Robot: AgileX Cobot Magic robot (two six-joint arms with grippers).
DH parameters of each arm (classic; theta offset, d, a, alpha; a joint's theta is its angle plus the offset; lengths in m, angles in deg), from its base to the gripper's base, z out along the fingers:
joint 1: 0 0.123 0 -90
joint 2: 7.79 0 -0.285 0
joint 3: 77.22 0 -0.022 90
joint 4: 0 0.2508 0 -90
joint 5: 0 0 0.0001 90
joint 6: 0 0.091 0 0
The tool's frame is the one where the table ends.
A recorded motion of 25 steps. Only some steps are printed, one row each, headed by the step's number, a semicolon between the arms.
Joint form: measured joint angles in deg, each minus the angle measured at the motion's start. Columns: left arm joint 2, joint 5, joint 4, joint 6, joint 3, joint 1; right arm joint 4, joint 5, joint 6, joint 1, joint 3, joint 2.
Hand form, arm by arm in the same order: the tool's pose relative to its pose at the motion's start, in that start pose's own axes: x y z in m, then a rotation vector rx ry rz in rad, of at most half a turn. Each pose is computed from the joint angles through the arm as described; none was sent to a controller.
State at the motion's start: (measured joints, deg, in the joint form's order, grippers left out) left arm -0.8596 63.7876 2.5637 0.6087 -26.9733 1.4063; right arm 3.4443 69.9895 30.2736 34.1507 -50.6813 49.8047
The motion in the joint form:
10: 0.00 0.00 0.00 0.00 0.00 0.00; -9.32 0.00 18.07 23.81 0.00 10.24
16: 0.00 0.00 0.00 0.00 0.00 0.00; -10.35 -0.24 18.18 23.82 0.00 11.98
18: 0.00 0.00 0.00 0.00 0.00 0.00; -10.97 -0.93 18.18 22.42 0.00 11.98
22: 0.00 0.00 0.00 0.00 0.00 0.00; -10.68 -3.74 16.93 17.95 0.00 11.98
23: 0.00 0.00 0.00 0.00 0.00 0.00; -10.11 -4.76 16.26 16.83 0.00 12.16
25: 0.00 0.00 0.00 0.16 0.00 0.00; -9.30 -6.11 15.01 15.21 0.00 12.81
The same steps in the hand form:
10: 0.0000 0.0000 0.0000 0.0000 0.0000 0.0000; 0.0194 0.0502 0.0376 0.1063 0.1277 -0.1330
16: 0.0000 0.0000 0.0000 0.0000 0.0000 0.0000; 0.0170 0.0523 0.0446 0.1360 0.1317 -0.1422
18: 0.0000 0.0000 0.0000 0.0000 0.0000 0.0000; 0.0124 0.0499 0.0452 0.1399 0.1120 -0.1241
22: 0.0000 0.0000 0.0000 0.0000 0.0000 0.0000; 0.0001 0.0441 0.0469 0.1228 0.0706 -0.0715
23: 0.0000 0.0000 0.0000 0.0000 0.0000 0.0000; -0.0029 0.0436 0.0481 0.1117 0.0643 -0.0609
25: 0.0000 0.0000 0.0000 0.0000 0.0000 0.0028; -0.0074 0.0429 0.0514 0.1024 0.0607 -0.0511

